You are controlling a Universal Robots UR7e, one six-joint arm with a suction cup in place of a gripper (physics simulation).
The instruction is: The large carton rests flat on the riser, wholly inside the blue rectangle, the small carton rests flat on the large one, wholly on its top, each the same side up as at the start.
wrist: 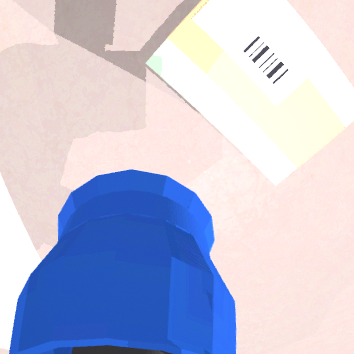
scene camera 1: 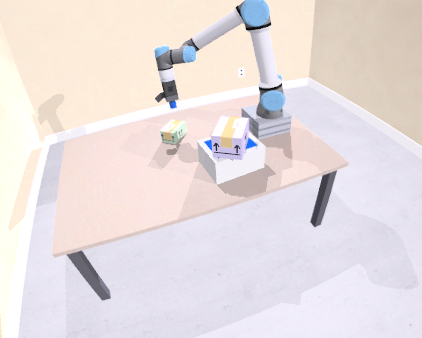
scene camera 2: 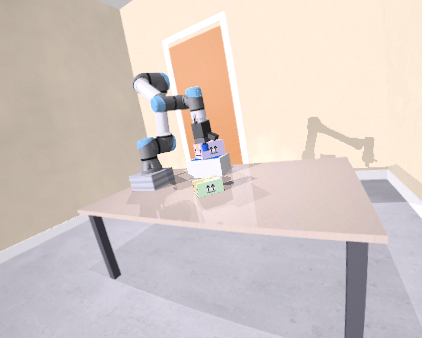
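The small green carton (scene camera 1: 173,132) (scene camera 2: 209,187) (wrist: 250,85) stands on the table beside the riser, arrows pointing up; its taped top with a barcode shows in the wrist view. My gripper (scene camera 1: 173,105) (scene camera 2: 205,147) (wrist: 135,195) is open, its blue suction cup above the small carton and apart from it. The large lilac carton (scene camera 1: 230,139) (scene camera 2: 215,149) sits on the white riser (scene camera 1: 240,168) (scene camera 2: 207,167), arrows up. The blue rectangle (scene camera 1: 251,144) shows on both sides of it; its front edge is mostly hidden, so I cannot tell whether the carton is wholly inside.
The table (scene camera 1: 120,185) (scene camera 2: 300,200) carries everything. The arm's grey striped base block (scene camera 1: 272,126) (scene camera 2: 150,180) stands behind the riser in scene camera 1. The large carton on the riser is the tall obstacle near the small carton.
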